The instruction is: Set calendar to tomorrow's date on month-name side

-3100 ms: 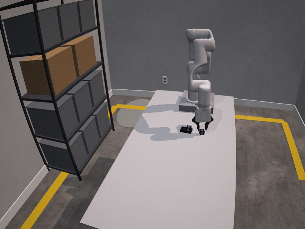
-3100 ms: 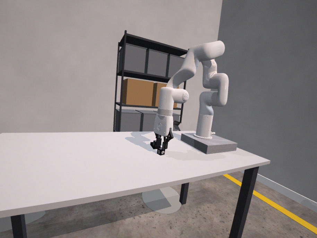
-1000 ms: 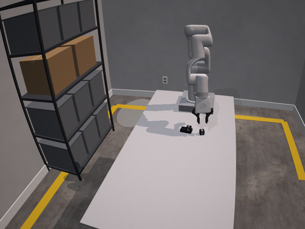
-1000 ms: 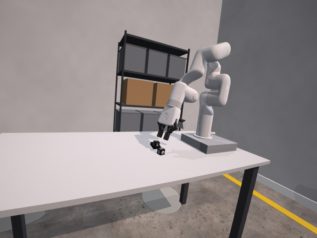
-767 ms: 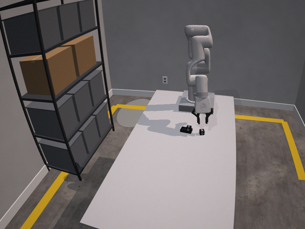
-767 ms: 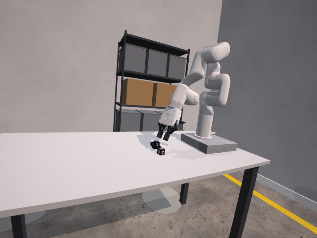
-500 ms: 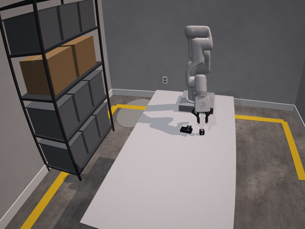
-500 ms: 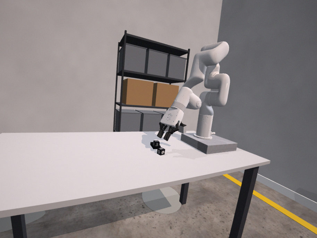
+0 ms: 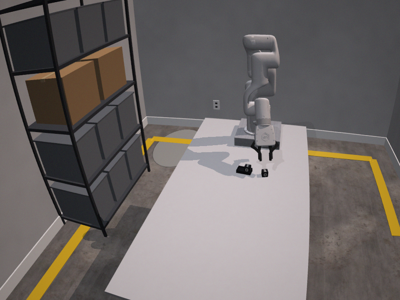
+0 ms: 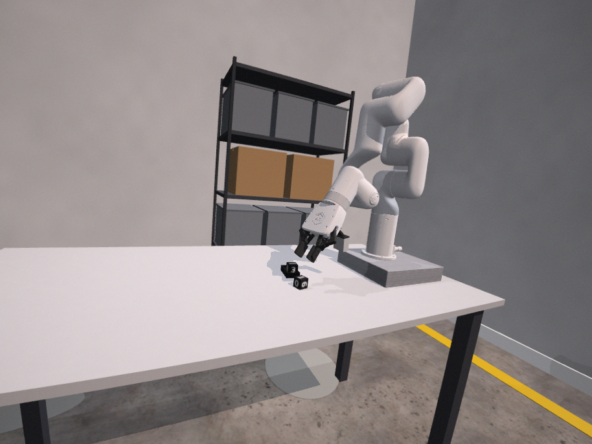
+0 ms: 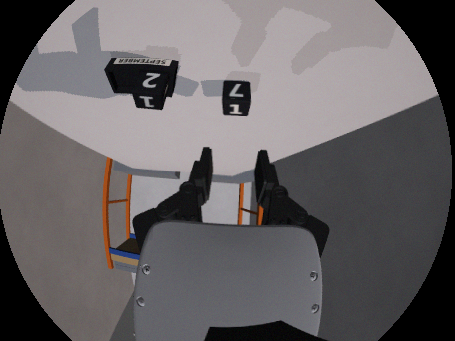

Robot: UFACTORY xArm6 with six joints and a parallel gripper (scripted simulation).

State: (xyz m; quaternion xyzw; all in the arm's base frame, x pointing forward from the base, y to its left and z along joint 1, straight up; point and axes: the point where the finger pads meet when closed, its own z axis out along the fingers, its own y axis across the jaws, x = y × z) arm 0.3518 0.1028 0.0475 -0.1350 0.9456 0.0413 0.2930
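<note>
Now: the black cube 10 mm ahead of my hand and 90 mm below it.
</note>
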